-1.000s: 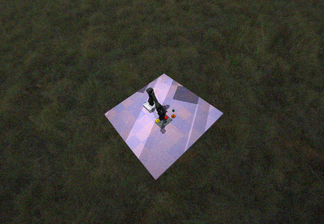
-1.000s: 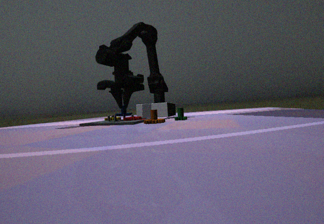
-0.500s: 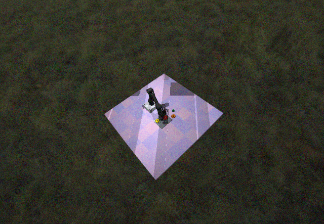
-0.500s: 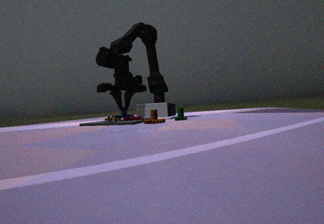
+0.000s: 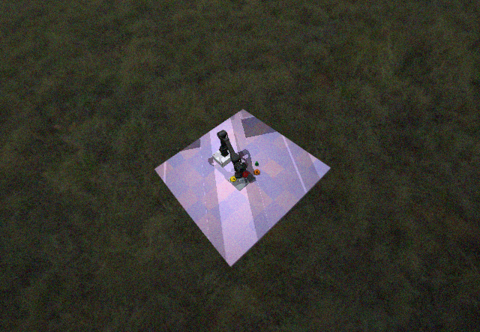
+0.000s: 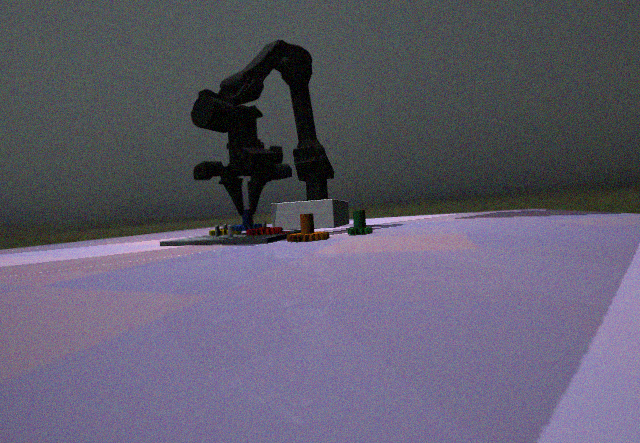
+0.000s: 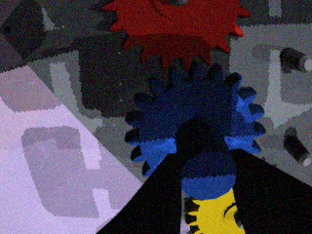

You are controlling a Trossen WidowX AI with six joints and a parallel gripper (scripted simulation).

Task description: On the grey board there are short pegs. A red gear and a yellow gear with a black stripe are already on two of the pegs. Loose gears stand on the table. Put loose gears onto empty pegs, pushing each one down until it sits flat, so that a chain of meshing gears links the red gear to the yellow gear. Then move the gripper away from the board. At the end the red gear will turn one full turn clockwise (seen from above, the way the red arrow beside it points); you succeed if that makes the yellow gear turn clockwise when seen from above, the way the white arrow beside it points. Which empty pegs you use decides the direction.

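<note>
Right now the blue gear is 1 cm below my gripper tip. From my gripper tip the other things lie so: grey board 4 cm ahead, 4 cm below; then yellow gear 2 cm behind, 6 cm to the right, 3 cm below; then red gear 4 cm ahead, 5 cm to the left, 3 cm below.
</note>
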